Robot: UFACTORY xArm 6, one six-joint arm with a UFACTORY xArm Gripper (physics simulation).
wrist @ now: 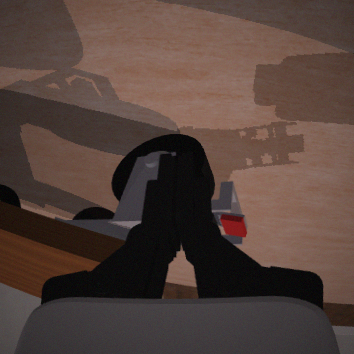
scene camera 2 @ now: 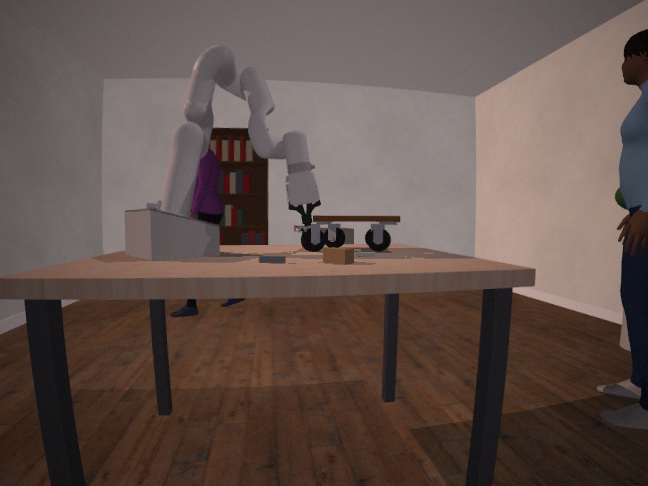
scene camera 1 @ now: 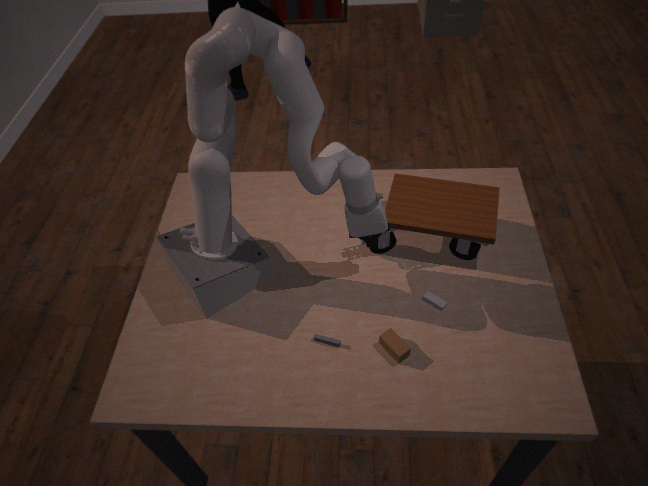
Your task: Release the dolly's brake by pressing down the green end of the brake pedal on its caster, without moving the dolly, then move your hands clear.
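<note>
The dolly, with a brown wooden deck (scene camera 1: 442, 206) (scene camera 2: 355, 218) (wrist: 30, 253), stands upright on black-wheeled casters at the table's back right. Its near left caster wheel (scene camera 1: 373, 245) (scene camera 2: 312, 243) (wrist: 121, 175) is beside my hand. The brake pedal's red end (wrist: 234, 226) shows right of my fingers in the wrist view, tilted, in a grey bracket. The green end is hidden behind the fingers. My gripper (scene camera 2: 307, 222) (wrist: 180, 172) is shut and empty, pointing down over the pedal area at the deck's left edge. Contact with the pedal cannot be made out.
On the table (scene camera 1: 235, 387) (scene camera 2: 209, 285), nearer the front, lie an orange-brown block (scene camera 1: 394, 345) (scene camera 2: 338, 255), a white block (scene camera 1: 434, 300) and a dark grey bar (scene camera 1: 327, 340) (scene camera 2: 272, 259). My grey base box (scene camera 1: 230, 287) (scene camera 2: 177, 235) stands at the left. A person (scene camera 2: 634, 141) stands at the right.
</note>
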